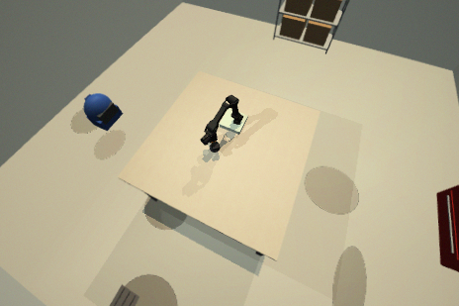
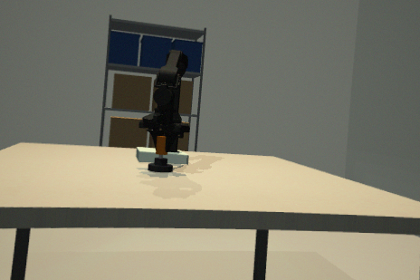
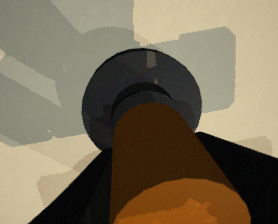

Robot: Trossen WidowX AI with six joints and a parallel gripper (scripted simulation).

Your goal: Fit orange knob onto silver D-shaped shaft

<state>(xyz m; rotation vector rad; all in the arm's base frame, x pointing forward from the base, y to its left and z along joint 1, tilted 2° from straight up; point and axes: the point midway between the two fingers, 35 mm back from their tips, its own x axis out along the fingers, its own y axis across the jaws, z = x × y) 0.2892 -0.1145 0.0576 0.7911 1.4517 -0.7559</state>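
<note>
Right now the round pedestal is 4 cm below my gripper tip. Also, from my gripper tip: orange knob: 3 cm above.
</note>
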